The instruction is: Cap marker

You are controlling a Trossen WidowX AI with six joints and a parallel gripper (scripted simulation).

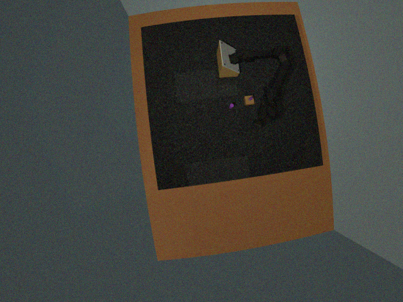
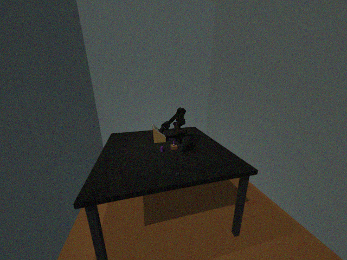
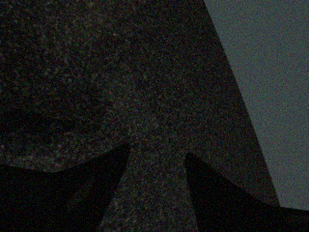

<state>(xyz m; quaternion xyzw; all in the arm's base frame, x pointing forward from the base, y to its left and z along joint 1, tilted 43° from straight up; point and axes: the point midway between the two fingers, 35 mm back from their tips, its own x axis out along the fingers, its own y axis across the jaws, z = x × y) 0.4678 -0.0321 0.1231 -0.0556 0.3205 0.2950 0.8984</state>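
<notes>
Now: gripper tip 19 cm past the purple cap, 13 cm to the left of it and 11 cm above it. Round my gripper tip: holder block 20 cm behind, 12 cm below, 1 cm to the left.
</notes>
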